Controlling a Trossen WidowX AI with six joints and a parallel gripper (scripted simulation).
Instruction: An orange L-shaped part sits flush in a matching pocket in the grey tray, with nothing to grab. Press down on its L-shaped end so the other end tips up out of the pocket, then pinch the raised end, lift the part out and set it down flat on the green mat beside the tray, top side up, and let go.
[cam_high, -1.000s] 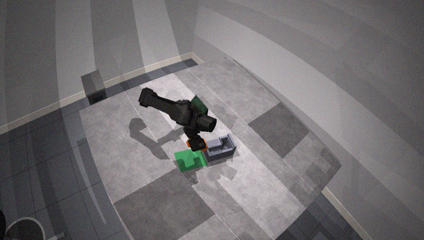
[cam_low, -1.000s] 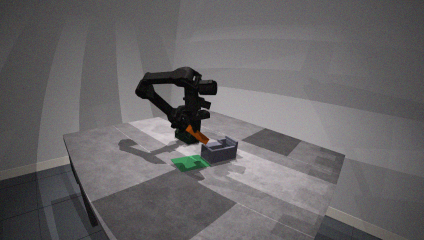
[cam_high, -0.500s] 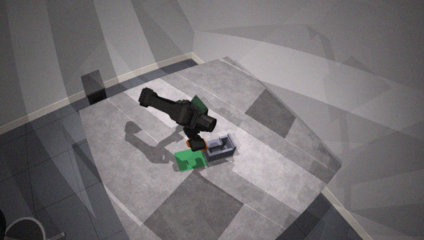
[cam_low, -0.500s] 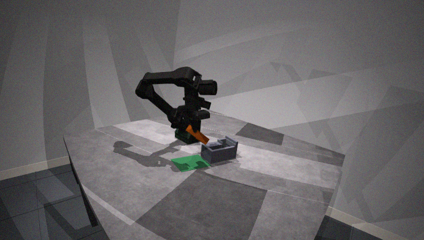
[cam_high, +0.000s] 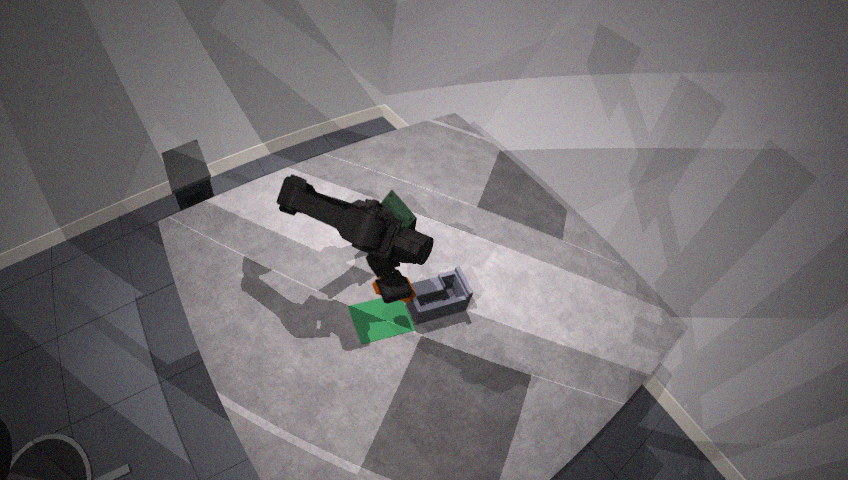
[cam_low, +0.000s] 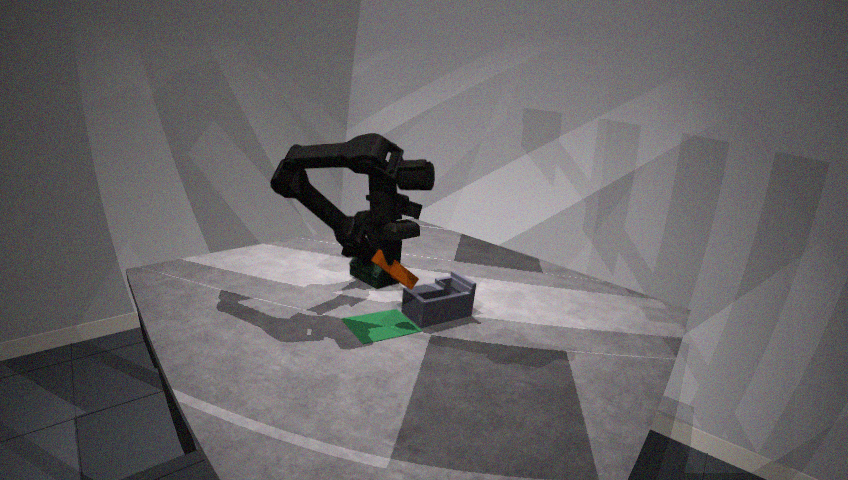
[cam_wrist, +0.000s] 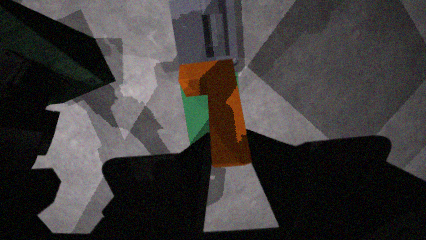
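Right now the orange L-shaped part is 40 mm to the left of my gripper tip and 30 mm below it. From my gripper tip the other things lie so: green mat 170 mm below.
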